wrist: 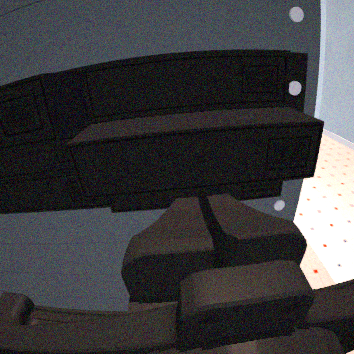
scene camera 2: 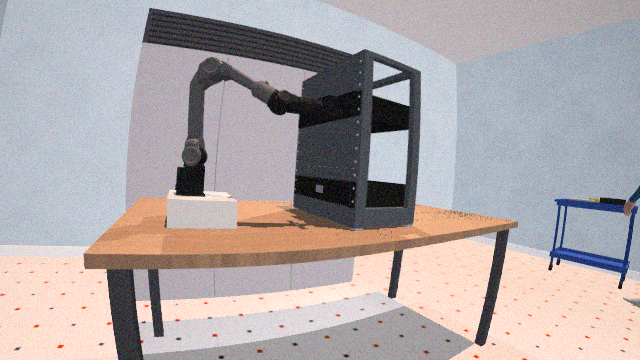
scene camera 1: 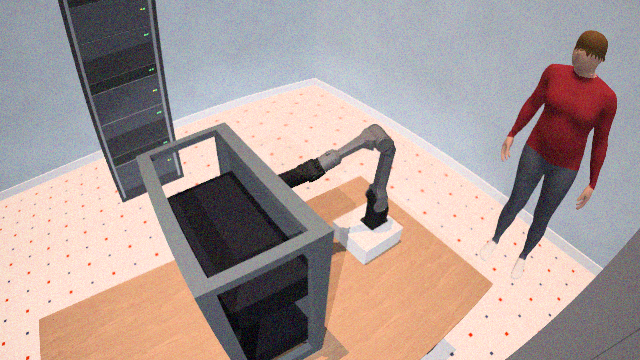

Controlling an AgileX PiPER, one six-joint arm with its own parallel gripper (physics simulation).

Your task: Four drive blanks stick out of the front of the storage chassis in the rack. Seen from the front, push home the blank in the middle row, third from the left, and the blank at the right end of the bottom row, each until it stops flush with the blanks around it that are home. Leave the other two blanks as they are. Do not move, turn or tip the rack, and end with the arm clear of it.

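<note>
The black storage chassis (scene camera 1: 220,220) (wrist: 65,102) sits high in the grey rack (scene camera 1: 320,285) (scene camera 2: 364,150), which stands upright. In the wrist view, a blank (wrist: 190,162) at the right end of the middle row sticks out well beyond its neighbours. The bottom-row right-end blank (wrist: 260,189) shows partly beneath it; I cannot tell if it is flush. The middle-row blank to the left (wrist: 30,165) shows no clear proud edge. My gripper (wrist: 195,189) is shut, a thin slit between its fingers, tips at that bottom blank's lower edge; contact is unclear. The rack hides the tips in scene camera 1.
Another black unit (scene camera 2: 345,195) sits low in the rack. The arm's white base block (scene camera 1: 367,245) (scene camera 2: 202,212) stands on the wooden table (scene camera 1: 425,290) (scene camera 2: 270,245) before the rack. A person in red (scene camera 1: 570,120) stands beyond the table. A blue cart (scene camera 2: 590,255) stands far right.
</note>
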